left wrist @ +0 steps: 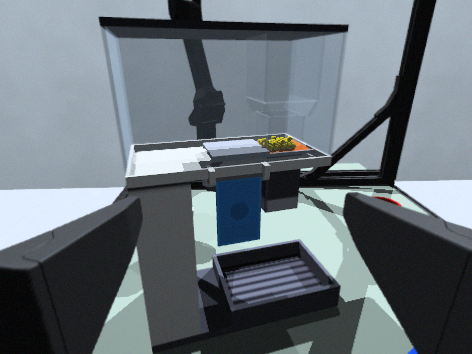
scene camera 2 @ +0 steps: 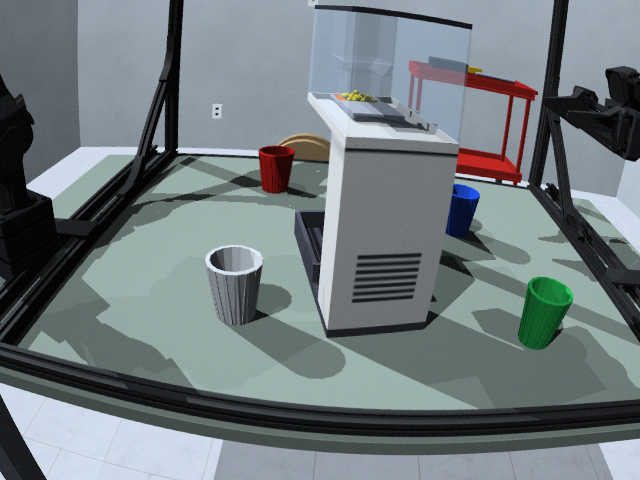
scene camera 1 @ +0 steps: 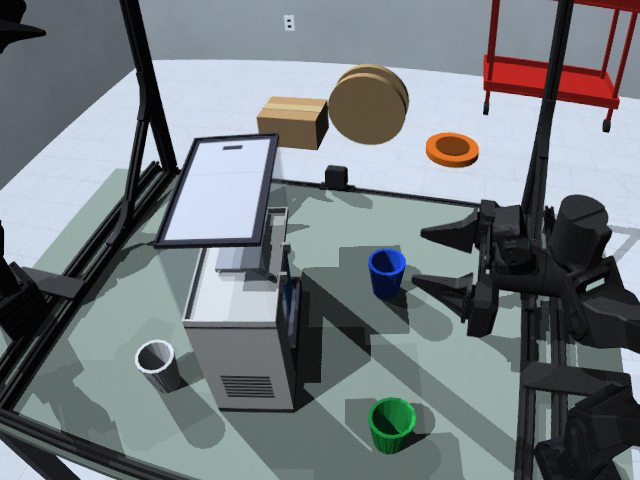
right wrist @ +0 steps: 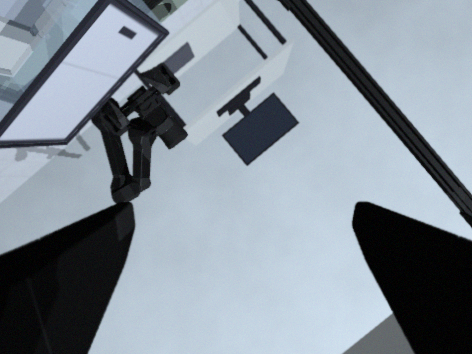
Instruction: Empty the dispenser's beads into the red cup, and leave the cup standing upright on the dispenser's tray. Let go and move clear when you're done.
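Observation:
The dispenser stands upright near the table's middle. Yellow beads lie on its top under the clear hood, beside a grey plate. Its dark ribbed tray is empty. The red cup stands upright on the table behind and left of the dispenser; its rim shows in the left wrist view. It is hidden in scene camera 1. My left gripper is open and empty, right of the blue cup. My right gripper is open and empty, raised high, facing away from the table.
A blue cup stands right of the dispenser. A green cup stands at the front right, a grey-white cup at the front left. A blue panel hangs below the dispenser's top. Black frame posts rise around the table.

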